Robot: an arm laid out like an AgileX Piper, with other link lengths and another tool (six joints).
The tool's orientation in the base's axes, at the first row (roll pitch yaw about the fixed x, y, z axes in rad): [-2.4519, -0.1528, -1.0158]
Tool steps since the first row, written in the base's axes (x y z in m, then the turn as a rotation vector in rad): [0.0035, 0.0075, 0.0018, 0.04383, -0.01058, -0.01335]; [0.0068, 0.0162, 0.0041, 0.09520, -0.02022, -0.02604]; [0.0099, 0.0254, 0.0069, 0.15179, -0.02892, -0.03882]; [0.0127, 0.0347, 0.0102, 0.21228, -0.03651, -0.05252]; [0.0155, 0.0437, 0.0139, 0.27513, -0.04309, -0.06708]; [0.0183, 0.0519, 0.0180, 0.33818, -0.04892, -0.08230]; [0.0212, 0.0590, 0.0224, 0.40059, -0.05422, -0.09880]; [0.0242, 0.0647, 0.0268, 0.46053, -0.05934, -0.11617]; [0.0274, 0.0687, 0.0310, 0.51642, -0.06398, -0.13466]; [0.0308, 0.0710, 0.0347, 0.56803, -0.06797, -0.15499]
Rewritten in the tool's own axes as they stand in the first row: [-0.0042, -0.0069, 0.0025, 0.02968, -0.01293, 0.03410]; [-0.0094, -0.0146, 0.0048, 0.06260, -0.03130, 0.07247]; [-0.0151, -0.0227, 0.0067, 0.09744, -0.05322, 0.11427]; [-0.0210, -0.0311, 0.0080, 0.13323, -0.07747, 0.15938]; [-0.0265, -0.0395, 0.0090, 0.16927, -0.10310, 0.20681]; [-0.0313, -0.0478, 0.0095, 0.20469, -0.12880, 0.25504]; [-0.0351, -0.0557, 0.0096, 0.23913, -0.15357, 0.30398]; [-0.0377, -0.0631, 0.0094, 0.27201, -0.17638, 0.35215]; [-0.0387, -0.0696, 0.0091, 0.30220, -0.19628, 0.39883]; [-0.0383, -0.0752, 0.0088, 0.32933, -0.21274, 0.44450]
